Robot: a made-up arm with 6 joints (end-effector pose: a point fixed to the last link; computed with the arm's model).
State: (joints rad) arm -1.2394 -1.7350 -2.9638 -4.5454 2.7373 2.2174
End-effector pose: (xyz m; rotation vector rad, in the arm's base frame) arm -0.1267 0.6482 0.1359 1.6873 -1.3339 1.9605
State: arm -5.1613 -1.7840 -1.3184 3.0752 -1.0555 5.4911
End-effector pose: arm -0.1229 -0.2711 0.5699 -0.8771 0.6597 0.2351
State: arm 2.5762 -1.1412 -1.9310 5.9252 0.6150 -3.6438
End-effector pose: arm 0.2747 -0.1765 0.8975 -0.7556 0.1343 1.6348
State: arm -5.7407 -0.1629 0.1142 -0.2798 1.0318 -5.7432
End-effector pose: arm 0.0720 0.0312 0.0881 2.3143 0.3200 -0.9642
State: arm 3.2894 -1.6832 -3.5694 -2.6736 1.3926 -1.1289
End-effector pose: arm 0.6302 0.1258 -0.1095 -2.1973 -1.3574 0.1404
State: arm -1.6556 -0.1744 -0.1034 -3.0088 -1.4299 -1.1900
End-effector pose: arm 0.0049 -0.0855 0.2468 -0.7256 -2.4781 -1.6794
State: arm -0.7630 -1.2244 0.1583 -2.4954 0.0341 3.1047
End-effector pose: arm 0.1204 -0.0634 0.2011 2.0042 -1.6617 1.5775
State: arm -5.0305 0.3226 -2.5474 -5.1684 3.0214 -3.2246
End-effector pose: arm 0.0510 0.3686 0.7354 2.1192 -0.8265 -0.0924
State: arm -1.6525 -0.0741 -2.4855 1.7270 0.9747 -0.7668
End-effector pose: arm 0.0136 -0.2239 0.9972 1.3522 -0.1748 2.4469
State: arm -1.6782 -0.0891 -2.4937 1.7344 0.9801 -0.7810
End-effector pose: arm 0.0100 -0.2086 1.0019 1.3354 -0.1450 2.4140
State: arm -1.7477 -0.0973 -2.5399 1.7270 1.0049 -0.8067
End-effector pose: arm 0.0028 -0.1818 1.0103 1.3194 -0.0930 2.3042
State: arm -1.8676 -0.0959 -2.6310 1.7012 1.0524 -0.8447
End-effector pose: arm -0.0023 -0.1427 1.0201 1.3109 -0.0279 2.1005
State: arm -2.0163 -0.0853 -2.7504 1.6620 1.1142 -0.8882
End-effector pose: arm 0.0026 -0.1005 1.0258 1.3156 0.0263 1.8356
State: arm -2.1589 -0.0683 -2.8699 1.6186 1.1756 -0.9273
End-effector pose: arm 0.0164 -0.0682 1.0252 1.3305 0.0541 1.5728
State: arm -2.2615 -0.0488 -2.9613 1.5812 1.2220 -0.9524
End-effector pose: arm 0.0292 -0.0522 1.0211 1.3471 0.0569 1.3790
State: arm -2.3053 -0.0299 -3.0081 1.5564 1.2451 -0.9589
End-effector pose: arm 0.0321 -0.0507 1.0180 1.3589 0.0448 1.2924
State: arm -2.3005 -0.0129 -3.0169 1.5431 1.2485 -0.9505
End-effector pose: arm 0.0258 -0.0583 1.0170 1.3660 0.0263 1.2956
